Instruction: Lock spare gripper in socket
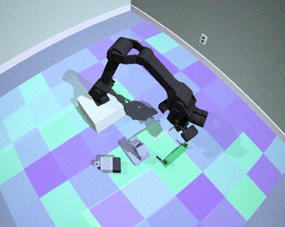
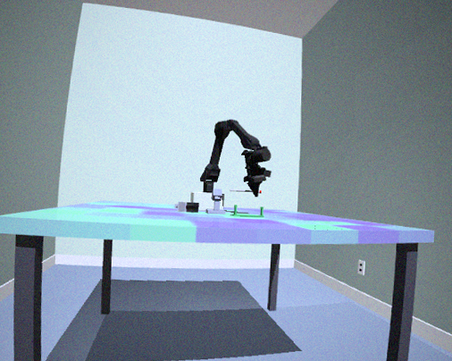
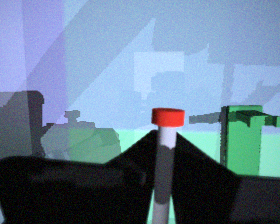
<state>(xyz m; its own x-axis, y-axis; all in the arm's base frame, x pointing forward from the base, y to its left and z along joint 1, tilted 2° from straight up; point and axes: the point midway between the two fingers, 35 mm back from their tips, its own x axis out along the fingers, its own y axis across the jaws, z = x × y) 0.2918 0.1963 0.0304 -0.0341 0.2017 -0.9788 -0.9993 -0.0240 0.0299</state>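
The green rack lies 8 cm ahead of my gripper tip, 6 cm below it and 5 cm to the right of it. Round my gripper tip: spare gripper 33 cm to the right, 6 cm below, 3 cm behind; then grey mount 18 cm to the right, 3 cm below, 1 cm behind.
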